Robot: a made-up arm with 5 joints. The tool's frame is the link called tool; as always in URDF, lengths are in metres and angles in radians. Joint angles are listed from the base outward.
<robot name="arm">
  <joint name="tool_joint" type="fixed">
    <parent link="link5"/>
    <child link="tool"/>
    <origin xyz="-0.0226 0.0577 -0.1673" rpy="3.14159 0 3.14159"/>
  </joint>
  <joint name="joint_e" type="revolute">
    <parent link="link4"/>
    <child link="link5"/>
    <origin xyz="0.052 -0.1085 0.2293" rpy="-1.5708 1.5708 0"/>
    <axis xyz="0 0 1"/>
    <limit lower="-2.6" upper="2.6"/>
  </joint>
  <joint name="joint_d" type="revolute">
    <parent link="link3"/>
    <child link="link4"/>
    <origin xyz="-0.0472 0.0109 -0.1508" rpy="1.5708 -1.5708 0"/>
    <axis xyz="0 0 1"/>
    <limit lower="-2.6" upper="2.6"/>
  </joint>
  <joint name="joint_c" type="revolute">
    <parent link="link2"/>
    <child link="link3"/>
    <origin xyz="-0.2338 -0.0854 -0.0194" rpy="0 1.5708 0"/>
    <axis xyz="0 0 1"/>
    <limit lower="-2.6" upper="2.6"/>
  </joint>
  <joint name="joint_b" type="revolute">
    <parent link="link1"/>
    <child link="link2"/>
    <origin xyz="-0.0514 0.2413 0.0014" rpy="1.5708 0 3.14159"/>
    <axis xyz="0 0 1"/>
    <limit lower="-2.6" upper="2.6"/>
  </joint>
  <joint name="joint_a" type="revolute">
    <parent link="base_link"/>
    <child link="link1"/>
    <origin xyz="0 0 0.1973" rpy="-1.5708 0 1.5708"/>
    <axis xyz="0 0 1"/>
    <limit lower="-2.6" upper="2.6"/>
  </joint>
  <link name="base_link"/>
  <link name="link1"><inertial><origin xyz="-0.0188 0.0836 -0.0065"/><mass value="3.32"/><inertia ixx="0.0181" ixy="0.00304" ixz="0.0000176" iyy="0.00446" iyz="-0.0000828" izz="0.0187"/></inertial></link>
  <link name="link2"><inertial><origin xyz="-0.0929 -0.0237 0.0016"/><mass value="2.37"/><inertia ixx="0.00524" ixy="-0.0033" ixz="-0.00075" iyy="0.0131" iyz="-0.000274" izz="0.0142"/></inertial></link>
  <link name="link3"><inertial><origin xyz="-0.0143 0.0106 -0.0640"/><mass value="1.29"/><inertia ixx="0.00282" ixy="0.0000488" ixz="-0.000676" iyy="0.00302" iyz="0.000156" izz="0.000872"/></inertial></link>
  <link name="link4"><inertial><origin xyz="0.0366 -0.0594 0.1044"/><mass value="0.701"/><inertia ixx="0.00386" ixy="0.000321" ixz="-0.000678" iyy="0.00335" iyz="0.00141" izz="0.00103"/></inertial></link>
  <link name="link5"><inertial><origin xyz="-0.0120 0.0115 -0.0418"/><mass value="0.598"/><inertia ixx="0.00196" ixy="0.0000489" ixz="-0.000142" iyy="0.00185" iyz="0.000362" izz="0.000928"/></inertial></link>
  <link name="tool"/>
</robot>
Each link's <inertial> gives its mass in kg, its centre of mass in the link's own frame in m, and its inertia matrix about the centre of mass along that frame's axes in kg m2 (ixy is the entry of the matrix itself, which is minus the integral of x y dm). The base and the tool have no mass. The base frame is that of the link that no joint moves.
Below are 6 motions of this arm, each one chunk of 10 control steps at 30 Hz.
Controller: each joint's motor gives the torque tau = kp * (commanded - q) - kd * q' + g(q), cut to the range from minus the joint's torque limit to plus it. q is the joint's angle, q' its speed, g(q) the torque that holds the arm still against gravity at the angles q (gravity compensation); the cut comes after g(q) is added. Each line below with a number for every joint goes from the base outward.
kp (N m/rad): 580 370 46 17 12
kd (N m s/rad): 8.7 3 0.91 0.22 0.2
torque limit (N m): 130 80 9.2 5 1.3
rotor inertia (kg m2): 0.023 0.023 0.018 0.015 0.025
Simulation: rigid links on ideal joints. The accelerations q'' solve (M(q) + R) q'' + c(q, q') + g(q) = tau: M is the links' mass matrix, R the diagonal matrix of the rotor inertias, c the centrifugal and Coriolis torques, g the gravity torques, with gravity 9.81 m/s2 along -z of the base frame. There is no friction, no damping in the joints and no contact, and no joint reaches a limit. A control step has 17 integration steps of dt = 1/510 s. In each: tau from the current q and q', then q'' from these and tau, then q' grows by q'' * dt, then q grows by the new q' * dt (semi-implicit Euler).
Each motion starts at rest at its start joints. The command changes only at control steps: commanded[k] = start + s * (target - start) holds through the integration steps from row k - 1 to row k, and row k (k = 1, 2, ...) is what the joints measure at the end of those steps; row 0 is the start. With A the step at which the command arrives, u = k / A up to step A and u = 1 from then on. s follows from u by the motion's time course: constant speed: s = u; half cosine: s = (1 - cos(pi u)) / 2; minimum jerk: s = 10 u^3 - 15 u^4 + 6 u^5; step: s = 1 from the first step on.
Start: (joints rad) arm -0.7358 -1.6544 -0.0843 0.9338 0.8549
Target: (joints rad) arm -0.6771 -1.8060 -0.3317 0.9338 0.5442
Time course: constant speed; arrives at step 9
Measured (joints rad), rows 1 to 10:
1: -0.7357 -1.6619 -0.0934 0.9292 0.8466
2: -0.7305 -1.6807 -0.1158 0.9177 0.8200
3: -0.7200 -1.7063 -0.1478 0.9075 0.7754
4: -0.7081 -1.7319 -0.1848 0.9078 0.7210
5: -0.6984 -1.7518 -0.2222 0.9209 0.6679
6: -0.6923 -1.7654 -0.2563 0.9413 0.6245
7: -0.6883 -1.7765 -0.2856 0.9589 0.5935
8: -0.6843 -1.7896 -0.3107 0.9642 0.5711
9: -0.6786 -1.8065 -0.3337 0.9547 0.5500
10: -0.6710 -1.8185 -0.3483 0.9420 0.5316

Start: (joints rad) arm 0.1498 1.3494 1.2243 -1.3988 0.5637
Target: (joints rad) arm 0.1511 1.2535 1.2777 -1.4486 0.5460
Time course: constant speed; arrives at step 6
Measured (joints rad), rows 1 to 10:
1: 0.1528 1.3412 1.2208 -1.4086 0.5626
2: 0.1538 1.3237 1.2234 -1.4326 0.5592
3: 0.1516 1.3014 1.2346 -1.4578 0.5539
4: 0.1493 1.2792 1.2501 -1.4680 0.5481
5: 0.1488 1.2606 1.2668 -1.4588 0.5438
6: 0.1499 1.2456 1.2826 -1.4405 0.5421
7: 0.1485 1.2399 1.2990 -1.4181 0.5437
8: 0.1484 1.2424 1.3060 -1.3979 0.5482
9: 0.1505 1.2482 1.3014 -1.3936 0.5532
10: 0.1521 1.2538 1.2905 -1.4116 0.5559

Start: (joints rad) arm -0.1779 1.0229 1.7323 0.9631 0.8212
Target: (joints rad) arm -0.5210 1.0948 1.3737 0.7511 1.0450
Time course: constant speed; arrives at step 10
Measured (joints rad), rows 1 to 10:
1: -0.2064 1.0391 1.7207 0.9380 0.8251
2: -0.2442 1.0460 1.6780 0.9019 0.8397
3: -0.2825 1.0439 1.6285 0.8784 0.8668
4: -0.3203 1.0467 1.5896 0.8658 0.9024
5: -0.3542 1.0564 1.5562 0.8533 0.9390
6: -0.3857 1.0687 1.5209 0.8363 0.9700
7: -0.4181 1.0787 1.4823 0.8174 0.9929
8: -0.4527 1.0849 1.4434 0.7993 1.0094
9: -0.4885 1.0894 1.4068 0.7800 1.0237
10: -0.5238 1.0949 1.3725 0.7561 1.0400

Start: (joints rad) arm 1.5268 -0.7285 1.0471 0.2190 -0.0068
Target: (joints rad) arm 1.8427 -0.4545 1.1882 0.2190 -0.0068
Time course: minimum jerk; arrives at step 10
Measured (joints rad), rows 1 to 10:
1: 1.5285 -0.7267 1.0489 0.2177 -0.0067
2: 1.5399 -0.7144 1.0602 0.2096 -0.0063
3: 1.5703 -0.6832 1.0845 0.1921 -0.0057
4: 1.6203 -0.6348 1.1135 0.1737 -0.0055
5: 1.6826 -0.5788 1.1354 0.1675 -0.0064
6: 1.7467 -0.5251 1.1466 0.1811 -0.0083
7: 1.8017 -0.4810 1.1510 0.2134 -0.0102
8: 1.8388 -0.4523 1.1531 0.2553 -0.0109
9: 1.8542 -0.4419 1.1548 0.2913 -0.0097
10: 1.8516 -0.4462 1.1582 0.3040 -0.0065

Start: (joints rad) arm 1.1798 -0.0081 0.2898 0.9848 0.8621
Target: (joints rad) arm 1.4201 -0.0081 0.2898 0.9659 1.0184
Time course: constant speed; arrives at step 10
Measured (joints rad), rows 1 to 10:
1: 1.1928 -0.0107 0.2944 0.9789 0.8660
2: 1.2223 -0.0134 0.2992 0.9638 0.8774
3: 1.2548 -0.0115 0.2985 0.9512 0.8957
4: 1.2814 -0.0067 0.2948 0.9545 0.9184
5: 1.3034 -0.0040 0.2916 0.9720 0.9420
6: 1.3254 -0.0057 0.2881 0.9893 0.9635
7: 1.3492 -0.0092 0.2837 0.9949 0.9812
8: 1.3739 -0.0107 0.2806 0.9885 0.9950
9: 1.3983 -0.0094 0.2819 0.9768 1.0066
10: 1.4223 -0.0072 0.2871 0.9658 1.0179

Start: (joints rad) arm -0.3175 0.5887 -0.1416 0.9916 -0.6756
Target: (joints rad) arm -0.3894 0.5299 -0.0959 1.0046 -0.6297
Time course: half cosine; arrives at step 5
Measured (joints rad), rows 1 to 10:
1: -0.3210 0.5875 -0.1381 0.9946 -0.6742
2: -0.3341 0.5795 -0.1259 1.0045 -0.6678
3: -0.3571 0.5590 -0.1087 1.0161 -0.6543
4: -0.3834 0.5300 -0.0980 1.0182 -0.6367
5: -0.4017 0.5069 -0.0999 1.0049 -0.6220
6: -0.4054 0.5034 -0.1069 0.9854 -0.6164
7: -0.3979 0.5188 -0.1060 0.9780 -0.6196
8: -0.3872 0.5383 -0.0948 0.9895 -0.6265
9: -0.3805 0.5475 -0.0839 1.0084 -0.6321
10: -0.3810 0.5428 -0.0832 1.0191 -0.6344

